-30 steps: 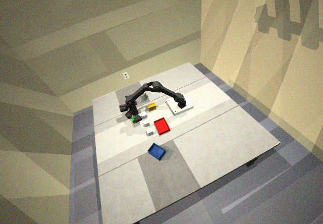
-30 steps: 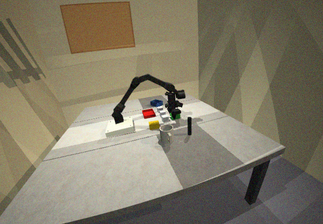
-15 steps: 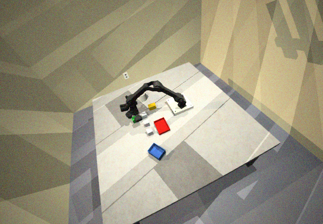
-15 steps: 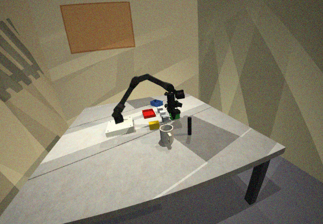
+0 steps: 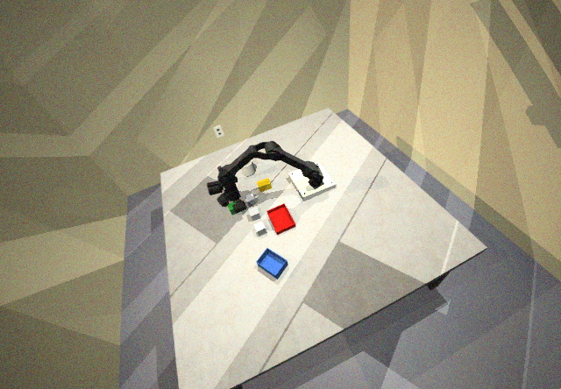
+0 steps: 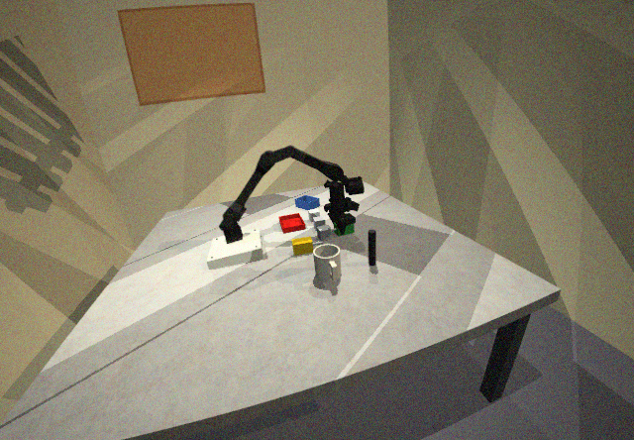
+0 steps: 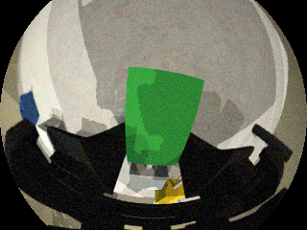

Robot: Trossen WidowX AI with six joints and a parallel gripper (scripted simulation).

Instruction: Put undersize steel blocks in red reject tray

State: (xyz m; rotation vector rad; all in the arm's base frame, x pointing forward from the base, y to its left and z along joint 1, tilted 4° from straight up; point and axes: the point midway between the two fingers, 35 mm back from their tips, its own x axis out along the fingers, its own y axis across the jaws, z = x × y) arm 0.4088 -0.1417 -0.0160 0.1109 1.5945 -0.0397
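Right now the yellow block is 15 cm behind my gripper tip, 5 cm to the right of it and 1 cm above it. From my gripper tip the other things lie so: green GO gauge 1 cm behind, 2 cm above; red reject tray 14 cm behind, 20 cm to the left; steel block 5 cm behind, 10 cm to the left, 1 cm above.
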